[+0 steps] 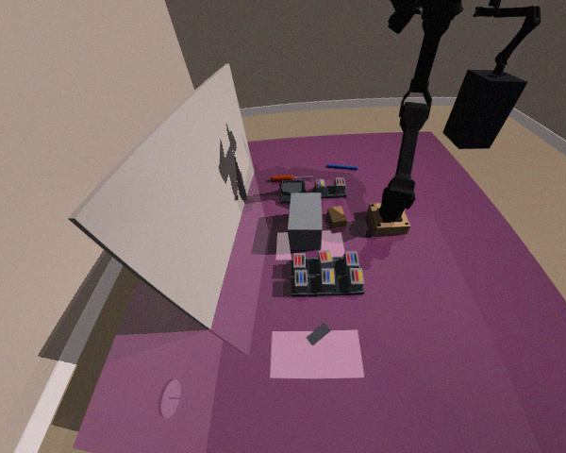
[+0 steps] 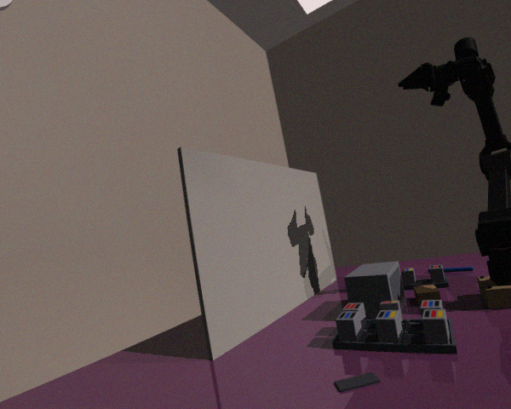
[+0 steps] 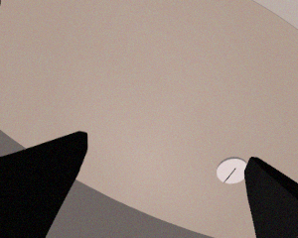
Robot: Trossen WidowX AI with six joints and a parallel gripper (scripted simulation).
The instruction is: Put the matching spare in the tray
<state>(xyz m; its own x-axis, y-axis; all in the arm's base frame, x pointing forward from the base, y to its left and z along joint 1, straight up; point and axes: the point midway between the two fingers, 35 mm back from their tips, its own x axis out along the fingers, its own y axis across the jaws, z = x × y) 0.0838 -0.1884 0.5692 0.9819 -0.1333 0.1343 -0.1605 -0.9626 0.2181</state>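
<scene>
My gripper tip is 190 mm short of the grey spare, 360 mm to the right of it and 570 mm above it. Also, from my gripper tip: small brown box: 60 mm ahead, 170 mm to the left, 600 mm below; then mounted unit: 170 mm ahead, 210 mm to the left, 560 mm below; then grey panel: 420 mm ahead, 190 mm to the left, 390 mm below.
</scene>
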